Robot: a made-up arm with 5 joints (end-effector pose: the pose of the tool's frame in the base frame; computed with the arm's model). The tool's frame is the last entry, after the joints. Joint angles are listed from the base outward.
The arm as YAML. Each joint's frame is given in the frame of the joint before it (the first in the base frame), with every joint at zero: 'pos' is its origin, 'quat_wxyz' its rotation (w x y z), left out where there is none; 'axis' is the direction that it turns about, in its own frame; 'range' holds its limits. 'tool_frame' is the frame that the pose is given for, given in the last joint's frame.
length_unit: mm
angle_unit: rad
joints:
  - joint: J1
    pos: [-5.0, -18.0, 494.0]
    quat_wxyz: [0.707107, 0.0, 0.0, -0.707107]
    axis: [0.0, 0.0, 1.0]
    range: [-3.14, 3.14]
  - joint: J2
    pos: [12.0, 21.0, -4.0]
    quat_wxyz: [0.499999, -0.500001, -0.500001, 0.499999]
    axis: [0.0, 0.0, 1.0]
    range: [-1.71, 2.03]
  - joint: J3
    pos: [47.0, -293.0, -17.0]
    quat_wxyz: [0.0, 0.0, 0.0, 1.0]
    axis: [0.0, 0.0, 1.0]
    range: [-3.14, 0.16]
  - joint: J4
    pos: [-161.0, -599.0, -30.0]
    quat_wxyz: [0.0, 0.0, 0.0, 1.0]
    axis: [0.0, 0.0, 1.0]
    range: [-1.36, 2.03]
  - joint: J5
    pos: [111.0, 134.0, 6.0]
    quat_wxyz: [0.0, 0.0, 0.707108, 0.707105]
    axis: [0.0, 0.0, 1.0]
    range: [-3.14, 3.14]
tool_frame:
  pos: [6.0, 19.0, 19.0]
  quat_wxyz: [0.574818, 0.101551, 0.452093, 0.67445]
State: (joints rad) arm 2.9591 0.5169 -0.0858 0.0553 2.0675
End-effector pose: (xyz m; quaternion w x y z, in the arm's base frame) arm -0.1388 0.0644 -0.0863 0.1460 -0.4338 -0.8593 0.2281
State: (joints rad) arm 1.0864 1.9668 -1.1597 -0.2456 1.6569
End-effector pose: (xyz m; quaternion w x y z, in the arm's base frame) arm 0.0291 -0.0576 -0.3959 0.2926 -0.8945 -0.2953 0.1645
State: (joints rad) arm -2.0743 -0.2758 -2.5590 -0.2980 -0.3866
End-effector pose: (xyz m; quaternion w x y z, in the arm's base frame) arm 0.0021 0.0729 1.5582 0.8260 0.4639 0.0547 -0.3155
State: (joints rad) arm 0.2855 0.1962 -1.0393 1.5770 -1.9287
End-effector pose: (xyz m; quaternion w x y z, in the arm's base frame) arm 0.6341 0.1016 0.3126 0.4216 0.3419 -0.7193 0.4336
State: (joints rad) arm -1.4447 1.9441 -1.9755 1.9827 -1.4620
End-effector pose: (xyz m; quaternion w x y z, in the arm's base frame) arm -0.0262 -0.3033 -0.2824 0.8634 0.0063 -0.3652 -0.3481
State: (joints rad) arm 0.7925 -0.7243 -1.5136 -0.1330 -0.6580
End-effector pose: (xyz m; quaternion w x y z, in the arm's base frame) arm 0.2154 0.1463 1.4134 0.3876 0.1121 0.7542 0.5181
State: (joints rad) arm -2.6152 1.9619 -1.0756 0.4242 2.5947
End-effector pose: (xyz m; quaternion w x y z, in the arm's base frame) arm 0.1379 0.1415 -0.3298 0.0876 0.2913 0.9399 0.1549
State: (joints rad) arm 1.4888 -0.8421 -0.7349 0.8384 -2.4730
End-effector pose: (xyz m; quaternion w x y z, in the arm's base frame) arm 0.1165 0.5856 0.8417 0.5528 -0.6330 0.4896 -0.2324
